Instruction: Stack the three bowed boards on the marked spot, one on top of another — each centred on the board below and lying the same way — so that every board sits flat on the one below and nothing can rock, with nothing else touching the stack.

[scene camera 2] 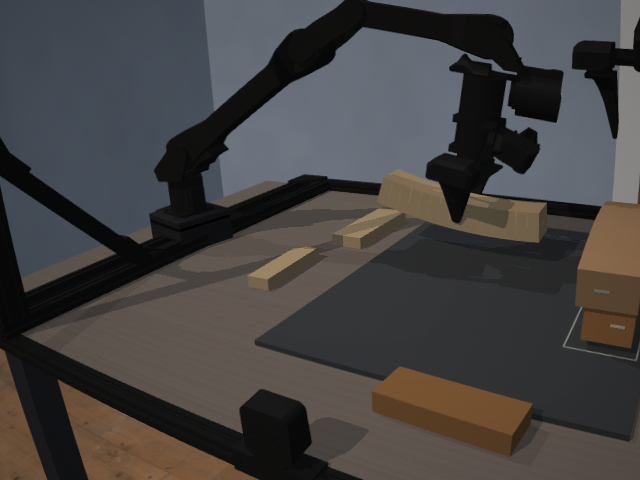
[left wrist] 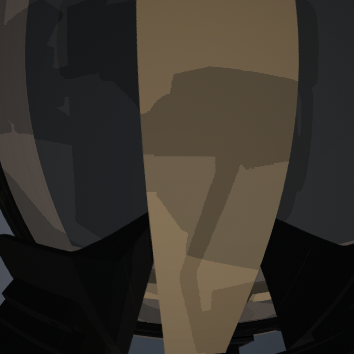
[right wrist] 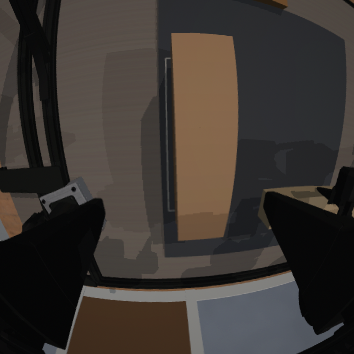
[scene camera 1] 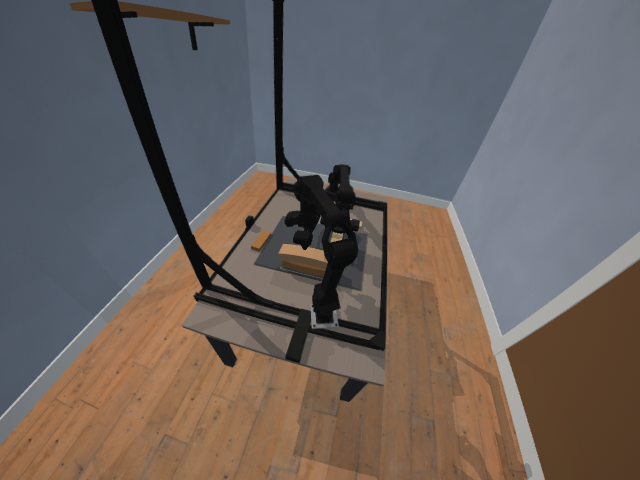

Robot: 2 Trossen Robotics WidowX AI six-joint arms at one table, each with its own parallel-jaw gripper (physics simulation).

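Observation:
My left gripper is shut on a pale bowed board and holds it in the air above the far edge of the dark mat. An orange-tan bowed board lies on the mat beside the white line of the marked spot. I cannot tell whether another board lies under it. My right gripper is open and empty, hanging above that board.
Two small pale blocks lie on the table left of the mat. A brown block lies at the mat's near edge. A black frame rims the table, with a black camera mount.

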